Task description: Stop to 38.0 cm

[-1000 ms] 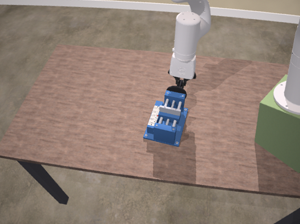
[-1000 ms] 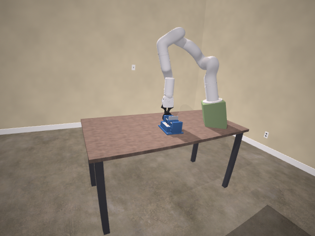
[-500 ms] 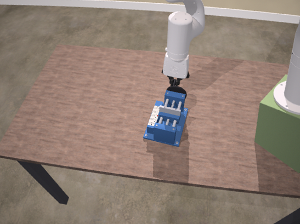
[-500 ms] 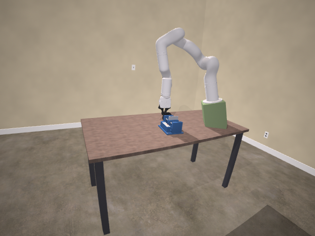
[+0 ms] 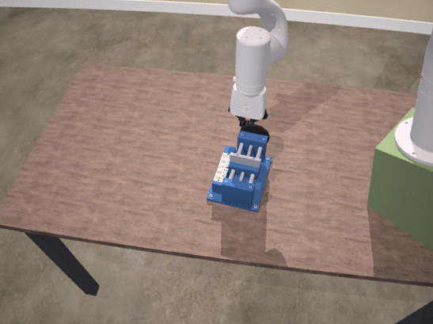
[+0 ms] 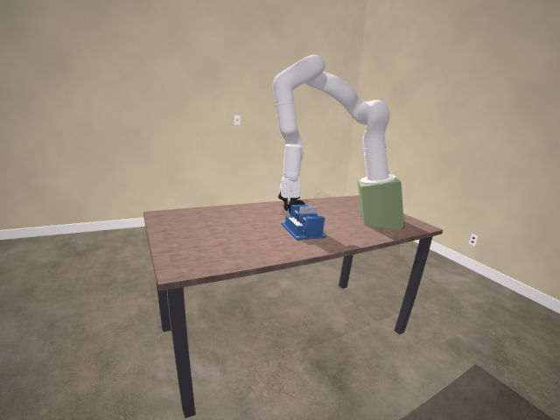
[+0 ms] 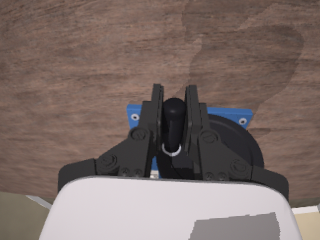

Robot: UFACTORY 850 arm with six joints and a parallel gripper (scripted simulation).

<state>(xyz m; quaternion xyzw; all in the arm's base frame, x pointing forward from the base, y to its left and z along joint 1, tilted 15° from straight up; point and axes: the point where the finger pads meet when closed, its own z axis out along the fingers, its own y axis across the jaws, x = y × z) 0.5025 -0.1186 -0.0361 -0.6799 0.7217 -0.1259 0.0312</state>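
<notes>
Right now my hand is 20 mm to the right of the black handwheel and 10 mm past it. The rest, counted from my hand: grey stop block (170 mm to the left, 20 mm above, 10 mm behind).
</notes>
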